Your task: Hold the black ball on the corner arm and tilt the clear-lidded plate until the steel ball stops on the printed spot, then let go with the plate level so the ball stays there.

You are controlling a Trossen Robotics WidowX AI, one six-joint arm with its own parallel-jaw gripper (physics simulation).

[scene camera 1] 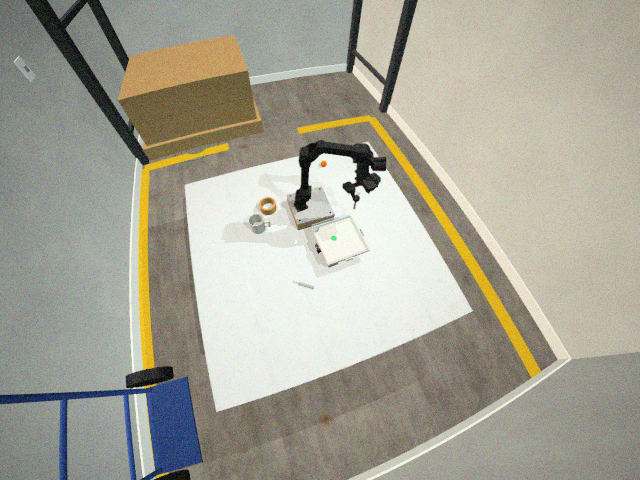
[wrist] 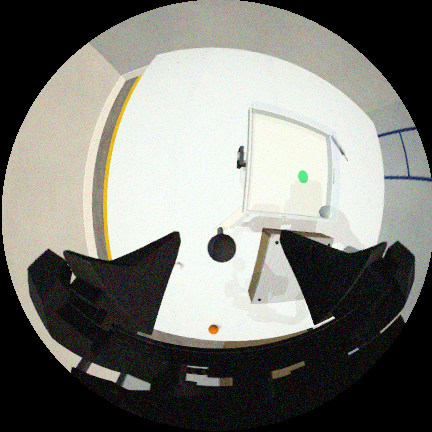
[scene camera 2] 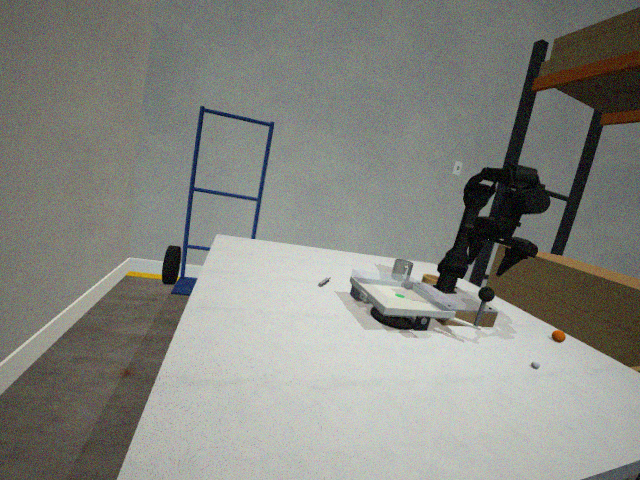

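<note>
My gripper (scene camera 1: 358, 189) (scene camera 2: 485, 268) (wrist: 231, 235) is open and empty, fingers apart above the black ball (scene camera 1: 356, 198) (scene camera 2: 485, 293) (wrist: 221, 248). In the wrist view the ball shows between and below the fingertips, untouched. It tops a thin upright rod (scene camera 2: 479, 312) on the pale corner arm (scene camera 2: 464, 322) (wrist: 232, 220). The clear-lidded plate (scene camera 1: 348, 242) (scene camera 2: 385, 304) (wrist: 280, 150) sits on a dark round support (scene camera 2: 390, 320). Its green printed spot (scene camera 1: 333, 238) (scene camera 2: 400, 296) (wrist: 303, 176) shows bare. The steel ball (wrist: 325, 211) lies in the plate corner at the lower right of the wrist view, away from the spot.
The arm's base block (scene camera 1: 316, 205) (wrist: 275, 280) stands close beside the plate. A mug (scene camera 1: 257, 224) (scene camera 2: 402, 269) and tape roll (scene camera 1: 262, 205) stand past it. A pen (scene camera 1: 305, 284) (scene camera 2: 324, 281), an orange ball (scene camera 1: 323, 163) (scene camera 2: 558, 336) (wrist: 213, 329) and a small grey ball (scene camera 2: 535, 365) lie on the table.
</note>
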